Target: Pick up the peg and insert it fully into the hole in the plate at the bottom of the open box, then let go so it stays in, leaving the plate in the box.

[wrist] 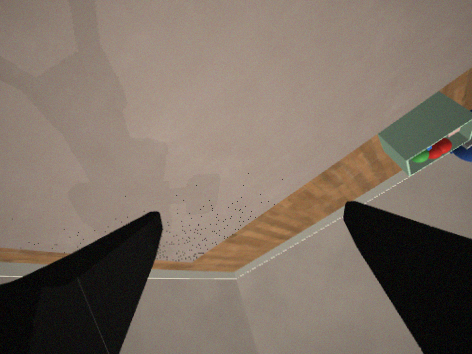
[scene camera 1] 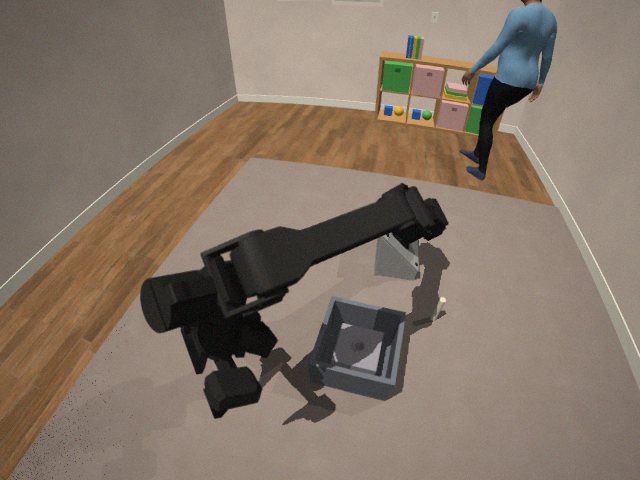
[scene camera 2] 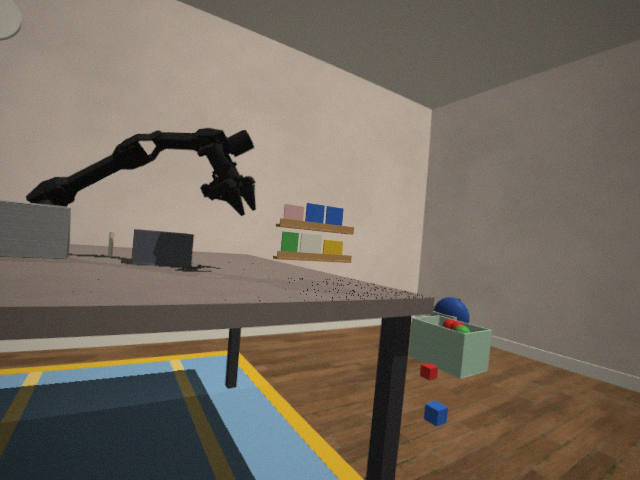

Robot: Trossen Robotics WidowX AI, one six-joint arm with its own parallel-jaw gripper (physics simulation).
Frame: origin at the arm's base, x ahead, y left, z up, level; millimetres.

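Seen in the pictures: gripper, between the fingertips: [wrist: 253, 215] [scene camera 1: 207, 394] [scene camera 2: 249, 212]; arm's base, origin of its link: [scene camera 2: 42, 221].
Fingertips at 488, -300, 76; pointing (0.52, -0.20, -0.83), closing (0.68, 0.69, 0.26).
Note:
Pixels of each thing's middle, then the offset from my fingertips to it, as dx, dy, dz. "pt": a spot on its surface instead.
- thin cream peg, middle of its body: [scene camera 1: 437, 309] [scene camera 2: 110, 244] -306, +399, -135
- open blue-grey box, middle of its body: [scene camera 1: 358, 348] [scene camera 2: 161, 247] -181, +220, -126
- pale plate, middle of its body: [scene camera 1: 357, 351] -181, +220, -141
- round dark hole, a spot on its surface: [scene camera 1: 358, 346] pt -190, +220, -137
The thin cream peg [scene camera 1: 439, 308] [scene camera 2: 111, 244] stands upright on the table, apart from the box and on the side nearer the arm's base. The open blue-grey box [scene camera 1: 356, 382] [scene camera 2: 162, 249] stands on the table. Inside it lies a pale plate [scene camera 1: 370, 360], partly in shadow, with a round dark hole [scene camera 1: 358, 346] near its middle. My gripper [scene camera 1: 207, 394] [scene camera 2: 248, 211] [wrist: 253, 215] is open and empty. It hangs high above the table, beyond the box on the side away from the base, fingers slanting down. The peg and box do not show in the wrist view.
The arm's grey base block [scene camera 1: 393, 263] [scene camera 2: 36, 229] stands near the peg and box. The arm passes above the table [scene camera 1: 491, 361] [scene camera 2: 206, 315]. A green bin [scene camera 2: 475, 351] [wrist: 420, 125] stands on the floor past the table. A person [scene camera 1: 524, 51] stands beyond the table.

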